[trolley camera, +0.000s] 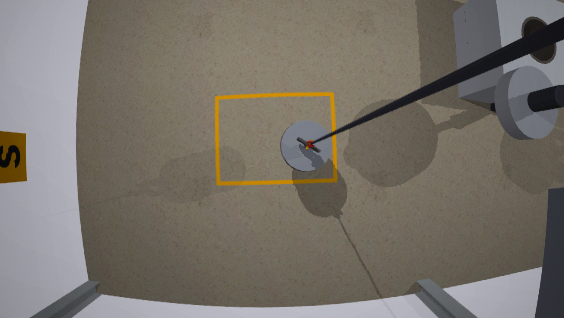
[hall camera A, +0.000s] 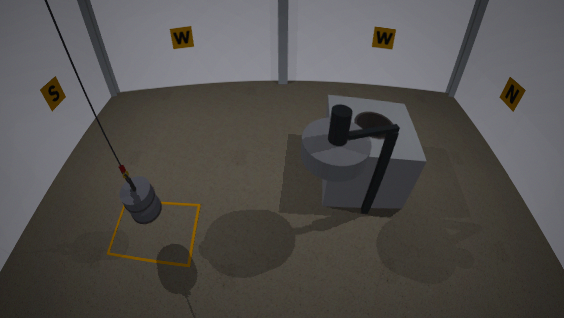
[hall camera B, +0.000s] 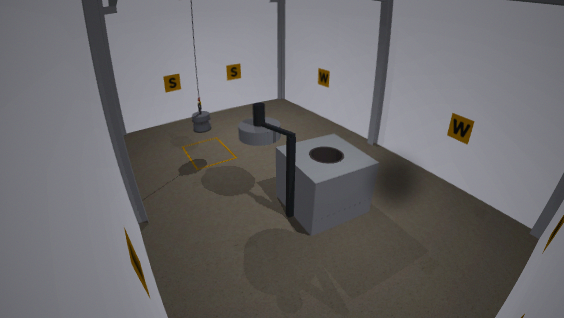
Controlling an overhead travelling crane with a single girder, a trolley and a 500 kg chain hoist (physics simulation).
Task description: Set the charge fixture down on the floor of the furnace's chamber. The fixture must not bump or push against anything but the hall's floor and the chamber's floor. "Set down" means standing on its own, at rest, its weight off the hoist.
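The charge fixture, a grey waisted cylinder, hangs upright on the hoist chain, clear of the floor, its shadow apart from it. The hook, my gripper, is shut on its top bar. In the trolley camera the fixture appears over the right part of the yellow rectangle. The furnace is a grey block with a round dark opening in its top. Its chamber floor is hidden.
A round lid with a black cylinder hangs raised beside the furnace, on the fixture's side. A black post with an arm carries it. White walls and grey columns bound the hall.
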